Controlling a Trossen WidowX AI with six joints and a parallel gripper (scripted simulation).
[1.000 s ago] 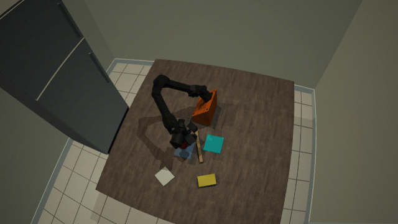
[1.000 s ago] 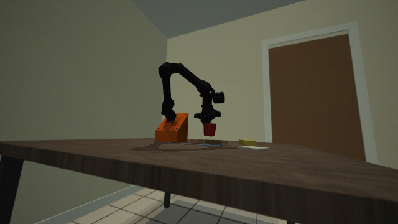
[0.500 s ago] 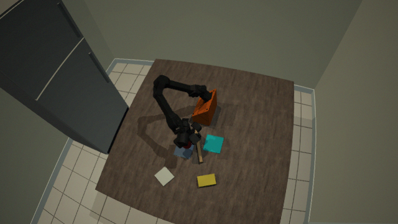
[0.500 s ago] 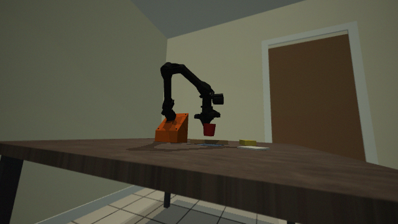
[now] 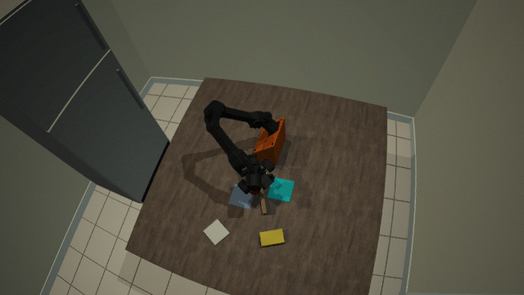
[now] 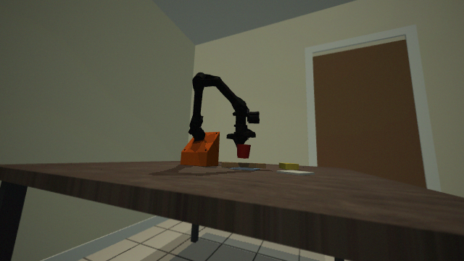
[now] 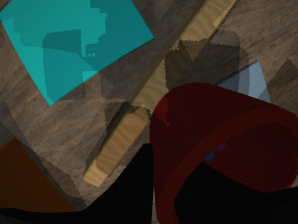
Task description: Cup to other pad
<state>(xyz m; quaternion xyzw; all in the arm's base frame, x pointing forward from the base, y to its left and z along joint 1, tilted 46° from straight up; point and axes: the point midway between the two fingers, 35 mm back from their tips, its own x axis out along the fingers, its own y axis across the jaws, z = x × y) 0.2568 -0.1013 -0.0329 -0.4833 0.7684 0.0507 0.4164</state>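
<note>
Now: the teal pad 10 mm behind my gripper tip, 110 mm to the left of it and 90 mm below it. Also, from my gripper tip: thin wooden stick: 20 mm ahead, 10 mm to the left, 80 mm below; red cup: 20 mm ahead, 20 mm to the right; grey-blue pad: 50 mm ahead, 90 mm to the right, 90 mm below.
</note>
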